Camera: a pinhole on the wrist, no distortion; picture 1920 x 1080 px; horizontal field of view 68.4 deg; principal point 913.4 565.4 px. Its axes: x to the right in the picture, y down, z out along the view. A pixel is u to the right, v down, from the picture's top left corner.
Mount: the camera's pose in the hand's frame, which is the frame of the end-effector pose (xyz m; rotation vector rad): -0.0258 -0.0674 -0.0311 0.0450 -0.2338 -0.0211
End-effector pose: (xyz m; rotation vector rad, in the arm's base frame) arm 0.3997 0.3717 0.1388 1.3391 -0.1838 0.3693
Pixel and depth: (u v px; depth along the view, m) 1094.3 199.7 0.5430
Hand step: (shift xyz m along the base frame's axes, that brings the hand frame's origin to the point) 0.0450 -0.5472 -0.1269
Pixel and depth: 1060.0 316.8 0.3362
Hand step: 0.0099 -0.3290 -0.0851
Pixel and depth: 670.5 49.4 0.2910
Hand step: -0.0473 -0.2844 -0.1639
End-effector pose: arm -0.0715 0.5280 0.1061 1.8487 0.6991 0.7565
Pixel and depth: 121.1 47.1 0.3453
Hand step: -0.0247 -0.2925 -0.3277
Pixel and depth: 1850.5 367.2 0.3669
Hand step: 0.3483 -0.0726 -0.2294
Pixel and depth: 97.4 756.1 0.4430
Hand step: 0.0159 -0.4678 -0.2019
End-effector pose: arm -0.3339 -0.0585 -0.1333 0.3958 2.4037 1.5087
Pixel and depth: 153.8 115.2 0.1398
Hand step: 0.1441 -0.0268 -0.1290
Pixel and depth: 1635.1 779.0 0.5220
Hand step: 0.0946 0.4837 -0.2521
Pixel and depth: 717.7 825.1 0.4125
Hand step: 0.2958 0.2301 -0.1423
